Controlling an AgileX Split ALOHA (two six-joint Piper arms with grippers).
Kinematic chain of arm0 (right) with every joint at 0, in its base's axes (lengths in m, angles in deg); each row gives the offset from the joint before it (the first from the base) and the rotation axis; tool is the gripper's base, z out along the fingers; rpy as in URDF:
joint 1: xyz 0 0 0.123 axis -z
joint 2: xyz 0 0 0 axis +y
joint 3: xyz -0.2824 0 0.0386 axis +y
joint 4: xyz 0.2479 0 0.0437 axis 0.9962 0 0.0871
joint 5: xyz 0 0 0 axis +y
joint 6: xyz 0.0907 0 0.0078 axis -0.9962 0 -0.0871
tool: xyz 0 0 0 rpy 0 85 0
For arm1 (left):
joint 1: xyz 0 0 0.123 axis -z
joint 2: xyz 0 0 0 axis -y
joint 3: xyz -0.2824 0 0.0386 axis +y
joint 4: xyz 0.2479 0 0.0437 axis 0.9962 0 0.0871
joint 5: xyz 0 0 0 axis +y
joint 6: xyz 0.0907 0 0.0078 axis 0.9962 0 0.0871
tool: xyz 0 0 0 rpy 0 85 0
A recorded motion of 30 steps. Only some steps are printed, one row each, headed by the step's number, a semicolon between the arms.
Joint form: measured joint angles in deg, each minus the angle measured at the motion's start. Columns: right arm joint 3, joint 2, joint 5, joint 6, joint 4, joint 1; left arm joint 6, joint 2, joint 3, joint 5, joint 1, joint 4.
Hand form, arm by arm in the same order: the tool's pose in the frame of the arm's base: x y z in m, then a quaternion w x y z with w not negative. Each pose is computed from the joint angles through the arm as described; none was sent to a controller.
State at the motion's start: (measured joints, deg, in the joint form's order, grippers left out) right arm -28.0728 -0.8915 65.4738 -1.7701 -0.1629 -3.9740; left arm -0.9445 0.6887 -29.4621 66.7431 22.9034 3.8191
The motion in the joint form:
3: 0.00 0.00 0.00 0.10 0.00 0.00; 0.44 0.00 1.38 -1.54 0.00 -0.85
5: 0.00 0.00 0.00 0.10 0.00 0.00; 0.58 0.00 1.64 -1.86 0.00 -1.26
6: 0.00 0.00 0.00 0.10 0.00 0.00; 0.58 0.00 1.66 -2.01 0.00 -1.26
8: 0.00 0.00 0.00 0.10 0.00 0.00; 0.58 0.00 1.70 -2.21 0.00 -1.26
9: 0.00 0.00 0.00 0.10 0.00 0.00; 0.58 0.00 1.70 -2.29 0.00 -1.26
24: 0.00 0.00 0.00 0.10 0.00 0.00; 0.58 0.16 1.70 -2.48 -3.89 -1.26
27: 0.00 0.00 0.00 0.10 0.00 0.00; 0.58 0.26 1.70 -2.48 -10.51 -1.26
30: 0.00 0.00 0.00 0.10 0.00 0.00; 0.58 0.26 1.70 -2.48 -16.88 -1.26
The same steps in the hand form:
3: -0.0097 -0.0009 0.2678 0.48803 -0.01742 0.87236 0.02264; -0.0067 0.0075 0.2683 0.48405 0.16736 0.85570 -0.07390
5: -0.0097 -0.0009 0.2678 0.48803 -0.01742 0.87236 0.02264; -0.0062 0.0066 0.2675 0.48391 0.16876 0.85524 -0.07689
6: -0.0097 -0.0009 0.2678 0.48803 -0.01742 0.87236 0.02264; -0.0060 0.0065 0.2676 0.48488 0.16868 0.85469 -0.07709
8: -0.0097 -0.0009 0.2678 0.48803 -0.01742 0.87236 0.02264; -0.0058 0.0064 0.2677 0.48607 0.16859 0.85401 -0.07733
9: -0.0097 -0.0009 0.2678 0.48803 -0.01742 0.87236 0.02264; -0.0057 0.0064 0.2678 0.48666 0.16854 0.85367 -0.07745
24: -0.0097 -0.0009 0.2678 0.48803 -0.01742 0.87236 0.02264; -0.0064 0.0061 0.2680 0.49163 0.13923 0.85741 -0.06134
27: -0.0097 -0.0009 0.2678 0.48803 -0.01742 0.87236 0.02264; -0.0073 0.0054 0.2680 0.49510 0.08943 0.86359 -0.03293
30: -0.0097 -0.0009 0.2678 0.48803 -0.01742 0.87236 0.02264; -0.0079 0.0045 0.2680 0.49617 0.04131 0.86723 -0.00538

